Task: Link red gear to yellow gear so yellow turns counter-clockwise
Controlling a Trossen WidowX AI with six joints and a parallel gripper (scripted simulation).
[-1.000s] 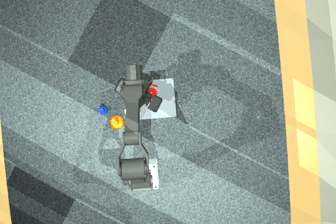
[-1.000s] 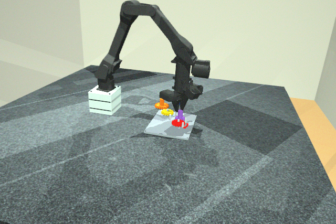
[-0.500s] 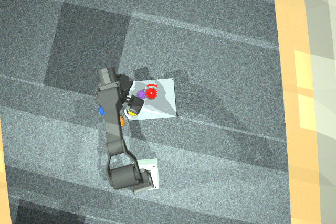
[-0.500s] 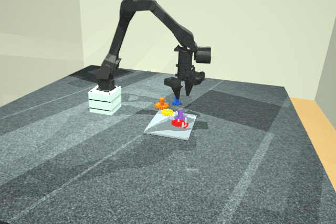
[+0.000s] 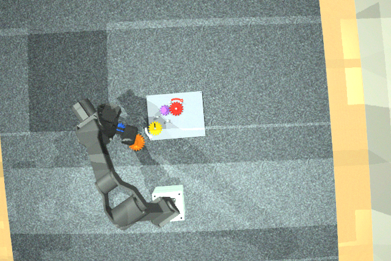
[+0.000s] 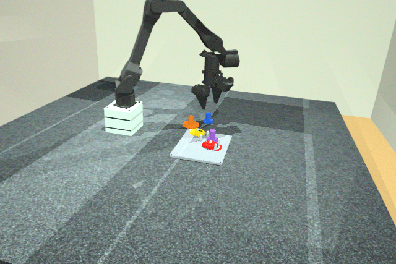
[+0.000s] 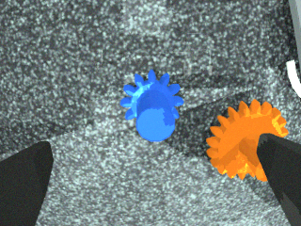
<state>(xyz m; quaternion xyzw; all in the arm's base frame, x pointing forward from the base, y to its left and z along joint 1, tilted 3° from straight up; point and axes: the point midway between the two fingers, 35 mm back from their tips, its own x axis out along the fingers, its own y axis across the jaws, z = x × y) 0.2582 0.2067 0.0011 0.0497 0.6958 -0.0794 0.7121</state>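
Right now the blue gear is 5 cm below my gripper tip. Round my gripper tip: orange gear: 7 cm to the right, 5 cm below, 5 cm behind; then white arrow: 11 cm to the right, 6 cm below, 1 cm behind; then yellow striped gear: 14 cm to the right, 5 cm below, 1 cm ahead.
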